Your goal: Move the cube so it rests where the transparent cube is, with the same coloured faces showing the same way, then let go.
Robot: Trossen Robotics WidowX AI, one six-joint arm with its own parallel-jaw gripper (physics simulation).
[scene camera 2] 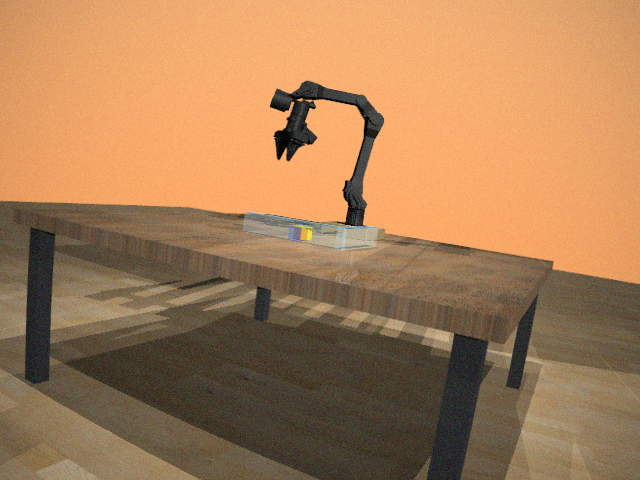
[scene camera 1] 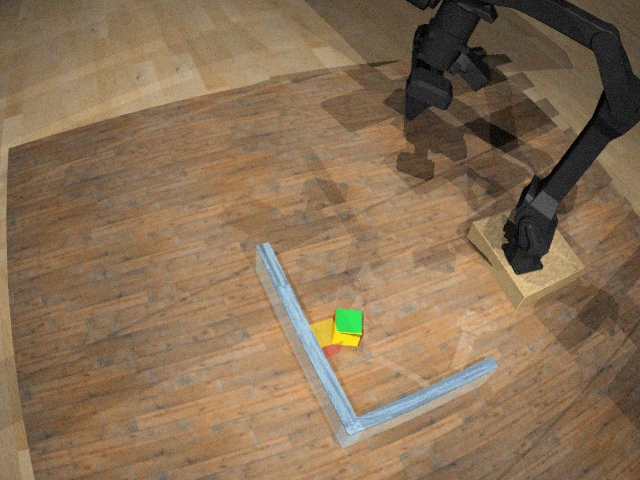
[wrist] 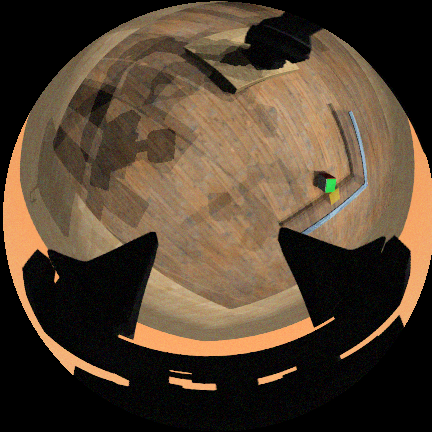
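Pixels of known places: gripper, fingertip midpoint: [scene camera 2: 282, 160] [scene camera 1: 410, 101] [wrist: 218, 236]; arm's base, link origin: [scene camera 2: 354, 225] [scene camera 1: 522, 257] [wrist: 262, 57].
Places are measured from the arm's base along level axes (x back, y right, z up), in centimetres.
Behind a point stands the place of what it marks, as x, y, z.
The solid cube [scene camera 1: 348, 321] @(-33.6, -5.0, -0.2) [scene camera 2: 308, 234] [wrist: 330, 185] @(-33.5, -4.8, -0.2) stands on the table with its green face up; scene camera 1 shows a yellow side and the wrist view a dark, shadowed side. The transparent cube [scene camera 1: 322, 331] @(-37.6, -5.9, -0.2) [scene camera 2: 294, 233] [wrist: 334, 196] @(-37.5, -6.2, -0.2) has a yellow top and a red side, with a bluish side in scene camera 2. It lies between the solid cube and the long wall, partly overlapped by the cube in scene camera 1. My gripper [scene camera 1: 410, 113] @(-18.8, 19.5, 18.9) [scene camera 2: 283, 157] @(-18.8, 19.5, 18.9) [wrist: 218, 236] @(-18.8, 19.5, 18.9) is open and empty, high above the table and well away from both cubes.
A low pale blue L-shaped barrier has a long wall [scene camera 1: 294, 304] @(-40.8, -2.0, 1.9) [wrist: 330, 217] @(-41.9, -2.8, 1.9) beside the cubes and a short wall [scene camera 1: 423, 396] @(-27.7, -19.7, 1.9) [wrist: 361, 145] @(-25.2, -19.8, 1.8). It looks see-through in scene camera 2. The arm's base stands on a tan block [scene camera 1: 560, 263] @(7.8, -2.9, 0.0) [wrist: 240, 80] @(-4.8, 7.6, 0.0). Shadows cross the wooden table [scene camera 2: 439, 268] @(-33.6, -48.2, -4.1).
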